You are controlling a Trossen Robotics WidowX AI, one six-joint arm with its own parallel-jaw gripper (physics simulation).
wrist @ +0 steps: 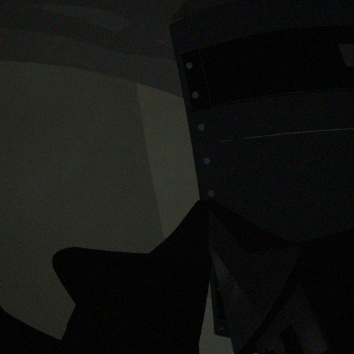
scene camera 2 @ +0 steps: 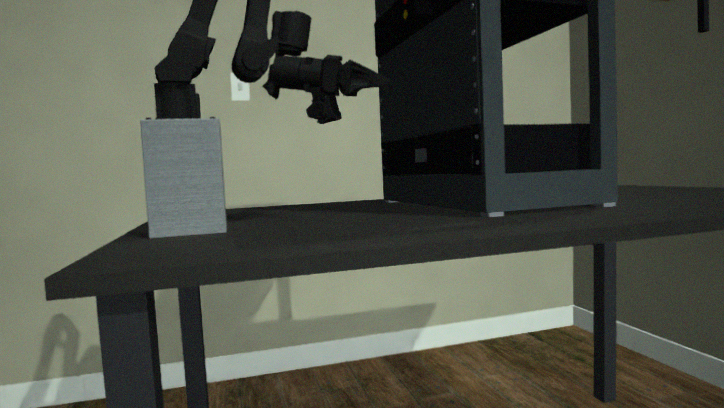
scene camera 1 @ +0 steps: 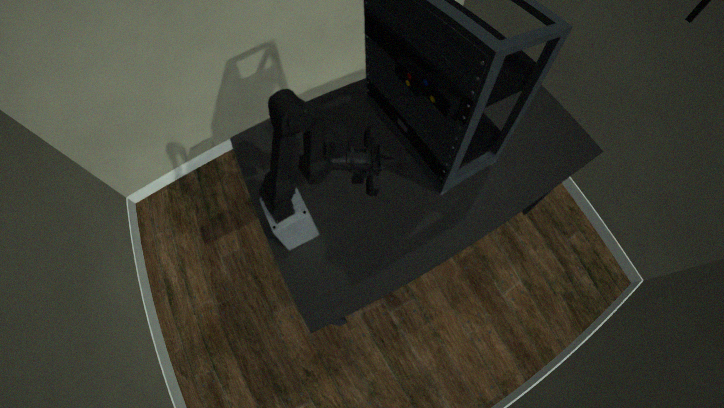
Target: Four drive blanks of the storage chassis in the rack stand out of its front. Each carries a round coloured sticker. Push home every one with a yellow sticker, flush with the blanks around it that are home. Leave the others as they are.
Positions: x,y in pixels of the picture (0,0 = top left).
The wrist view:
my gripper: 204,207
rack: 241,76
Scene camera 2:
my gripper: 390,82
rack: 444,143
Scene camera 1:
rack: 428,77
